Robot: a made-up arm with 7 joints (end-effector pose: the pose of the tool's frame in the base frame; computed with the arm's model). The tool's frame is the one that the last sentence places. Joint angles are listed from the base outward.
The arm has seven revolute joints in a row. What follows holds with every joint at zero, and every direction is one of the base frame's.
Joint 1 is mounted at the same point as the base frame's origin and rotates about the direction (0.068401, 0.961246, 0.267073), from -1.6 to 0.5 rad.
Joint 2 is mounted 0.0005 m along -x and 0.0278 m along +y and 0.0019 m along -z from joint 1 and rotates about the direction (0.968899, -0.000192, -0.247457), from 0 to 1.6 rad.
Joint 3 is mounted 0.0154 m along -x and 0.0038 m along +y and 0.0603 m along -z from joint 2 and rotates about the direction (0.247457, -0.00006, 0.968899), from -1.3 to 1.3 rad.
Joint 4 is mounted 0.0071 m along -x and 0.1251 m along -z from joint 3 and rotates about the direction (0.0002, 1, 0.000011), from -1.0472 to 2.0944 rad.
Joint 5 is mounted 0.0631 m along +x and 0.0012 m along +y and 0.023 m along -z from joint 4 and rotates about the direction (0.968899, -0.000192, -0.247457), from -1.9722 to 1.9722 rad.
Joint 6 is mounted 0.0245 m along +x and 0.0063 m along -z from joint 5 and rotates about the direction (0.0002, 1, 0.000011), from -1.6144 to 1.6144 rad.
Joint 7 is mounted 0.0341 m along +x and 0.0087 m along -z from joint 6 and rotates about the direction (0.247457, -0.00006, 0.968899), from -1.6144 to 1.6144 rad.
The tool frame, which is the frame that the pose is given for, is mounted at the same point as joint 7; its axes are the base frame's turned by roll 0, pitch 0.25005 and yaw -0.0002 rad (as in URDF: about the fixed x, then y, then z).
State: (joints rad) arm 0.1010 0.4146 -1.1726 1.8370 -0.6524 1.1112 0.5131
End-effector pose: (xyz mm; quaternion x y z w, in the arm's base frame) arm -116.8 166.3 -220.9 -0.5436 -0.8139 -0.1597 0.1288
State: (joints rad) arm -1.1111 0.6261 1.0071 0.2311 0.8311 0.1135 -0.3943
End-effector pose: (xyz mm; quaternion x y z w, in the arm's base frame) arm 197.1 218.0 1.9 0.3069 -0.1047 0.3900 0.8618
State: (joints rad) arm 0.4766 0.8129 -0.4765 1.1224 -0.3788 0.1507 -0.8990
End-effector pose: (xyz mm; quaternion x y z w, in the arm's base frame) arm -131.4 228.5 -201.8 -0.1001 0.8736 -0.1226 0.4603
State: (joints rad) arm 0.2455 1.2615 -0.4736 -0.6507 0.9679 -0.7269 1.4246
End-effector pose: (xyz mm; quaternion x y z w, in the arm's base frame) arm 30.5 116.5 -126.0 0.1911 -0.5688 -0.2049 0.7732
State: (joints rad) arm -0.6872 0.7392 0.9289 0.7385 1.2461 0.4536 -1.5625
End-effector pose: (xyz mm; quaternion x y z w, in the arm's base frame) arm 155.0 265.6 -102.9 0.0561 0.5971 -0.0894 0.7952
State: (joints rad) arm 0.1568 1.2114 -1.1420 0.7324 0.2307 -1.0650 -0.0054
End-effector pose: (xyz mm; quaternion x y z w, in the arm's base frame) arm -40.9 216.3 -187.9 0.2871 0.3364 -0.6567 0.6109
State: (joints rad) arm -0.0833 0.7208 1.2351 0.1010 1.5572 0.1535 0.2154
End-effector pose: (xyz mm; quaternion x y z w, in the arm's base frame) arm 38.7 272.4 -66.3 0.7646 0.2402 0.5335 0.2703
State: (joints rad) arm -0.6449 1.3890 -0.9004 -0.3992 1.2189 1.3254 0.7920
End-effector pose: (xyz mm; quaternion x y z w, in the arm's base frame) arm 161.9 149.8 -56.8 0.7873 -0.3934 0.4183 0.2246
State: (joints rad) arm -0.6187 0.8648 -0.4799 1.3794 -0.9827 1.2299 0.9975
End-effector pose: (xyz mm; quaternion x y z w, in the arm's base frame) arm 114.6 217.0 -197.0 0.2737 0.7676 0.5058 0.2831
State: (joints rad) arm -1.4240 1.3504 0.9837 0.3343 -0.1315 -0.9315 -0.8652
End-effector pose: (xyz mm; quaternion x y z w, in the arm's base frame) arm 45.1 231.9 133.9 0.6015 -0.6521 0.2408 0.3938
